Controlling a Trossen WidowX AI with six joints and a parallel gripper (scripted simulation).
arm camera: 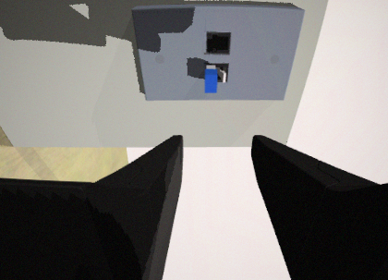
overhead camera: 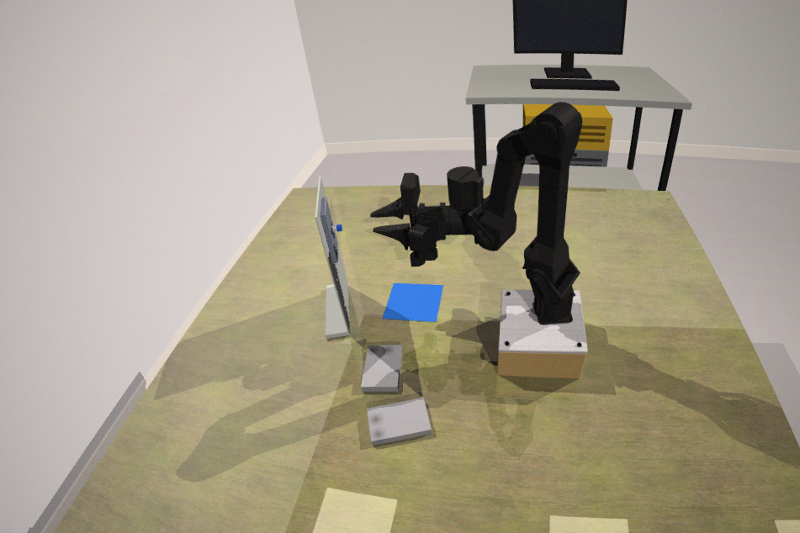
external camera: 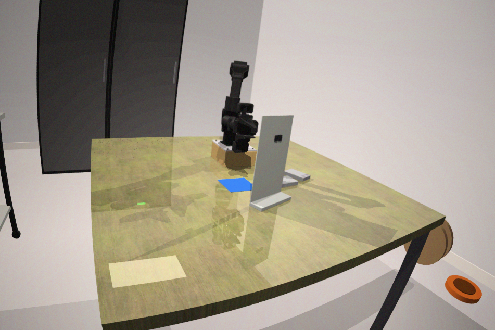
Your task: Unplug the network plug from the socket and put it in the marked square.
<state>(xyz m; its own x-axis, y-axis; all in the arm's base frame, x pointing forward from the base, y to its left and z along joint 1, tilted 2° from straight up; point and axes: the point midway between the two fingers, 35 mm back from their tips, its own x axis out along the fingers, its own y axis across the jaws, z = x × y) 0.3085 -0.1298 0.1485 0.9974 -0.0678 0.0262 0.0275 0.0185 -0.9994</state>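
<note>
The network plug lies 8 cm ahead of my gripper tip and 1 cm to the left of it. Also, from my gripper tip: grey panel 10 cm ahead, 2 cm to the left, 8 cm below; then blue marked square 6 cm behind, 22 cm below.
</note>
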